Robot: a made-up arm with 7 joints.
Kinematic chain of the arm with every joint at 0, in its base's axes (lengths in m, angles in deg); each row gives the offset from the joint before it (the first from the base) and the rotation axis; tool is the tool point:
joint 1: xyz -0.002 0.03 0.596 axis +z
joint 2: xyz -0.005 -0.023 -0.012 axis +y
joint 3: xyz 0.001 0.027 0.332 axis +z
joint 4: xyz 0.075 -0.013 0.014 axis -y
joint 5: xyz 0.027 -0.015 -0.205 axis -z
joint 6: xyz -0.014 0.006 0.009 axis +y
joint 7: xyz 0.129 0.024 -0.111 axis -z
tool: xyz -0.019 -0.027 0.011
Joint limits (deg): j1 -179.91..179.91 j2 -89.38..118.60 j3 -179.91..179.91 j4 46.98..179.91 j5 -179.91..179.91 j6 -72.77..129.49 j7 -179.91..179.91
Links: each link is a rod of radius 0.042 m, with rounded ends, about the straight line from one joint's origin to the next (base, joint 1, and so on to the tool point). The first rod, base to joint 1, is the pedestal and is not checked.
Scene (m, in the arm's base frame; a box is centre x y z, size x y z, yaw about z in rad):
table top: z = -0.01
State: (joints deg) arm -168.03 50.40 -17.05 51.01 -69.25 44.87 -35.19
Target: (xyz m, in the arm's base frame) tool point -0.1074 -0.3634 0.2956
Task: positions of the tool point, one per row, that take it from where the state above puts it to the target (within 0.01 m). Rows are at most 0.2 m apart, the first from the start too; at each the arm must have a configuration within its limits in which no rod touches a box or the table.
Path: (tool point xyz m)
1: -0.3476 -0.0894 0.3525
2: -0.2591 -0.2507 0.3135
3: -0.1074 -0.3634 0.2956

